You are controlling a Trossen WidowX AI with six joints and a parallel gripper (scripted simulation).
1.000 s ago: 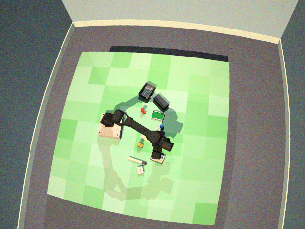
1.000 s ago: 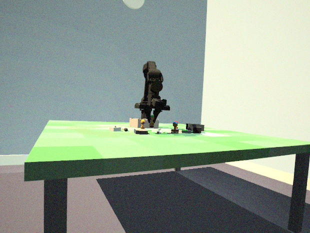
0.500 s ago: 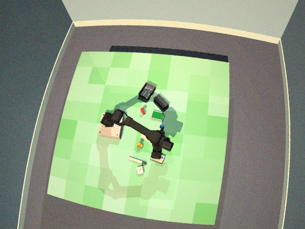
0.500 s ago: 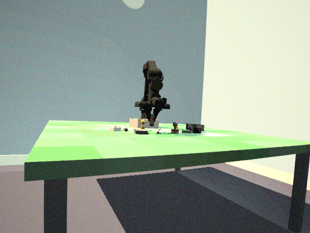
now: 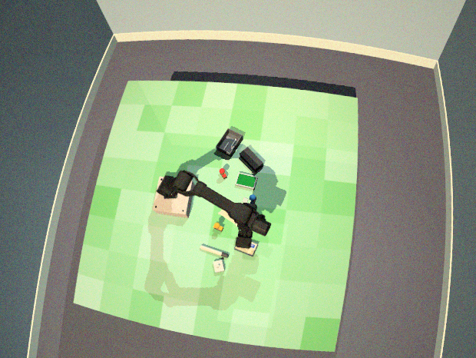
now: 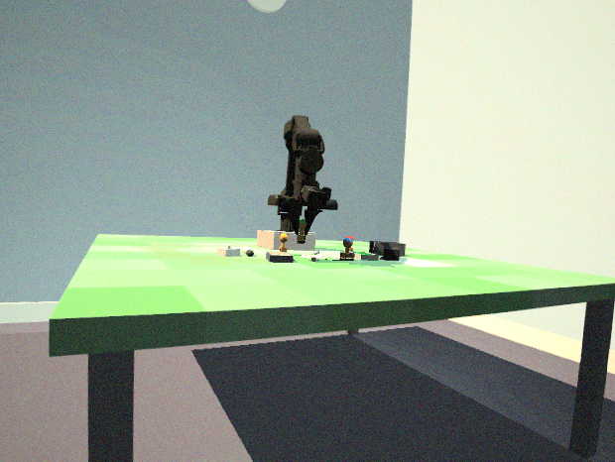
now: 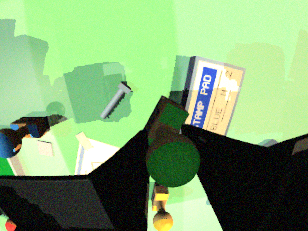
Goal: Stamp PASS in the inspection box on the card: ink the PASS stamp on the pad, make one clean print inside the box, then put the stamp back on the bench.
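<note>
Now: the green ink pad 250 mm to the left of my gripper tip and 70 mm below it. Also, from my gripper tip: blue-and-white pad: 60 mm to the right, 60 mm below, 10 mm behind; then cream card: 100 mm to the left, 70 mm below, 70 mm behind; then green-knobbed stamp: right at my gripper tip.
</note>
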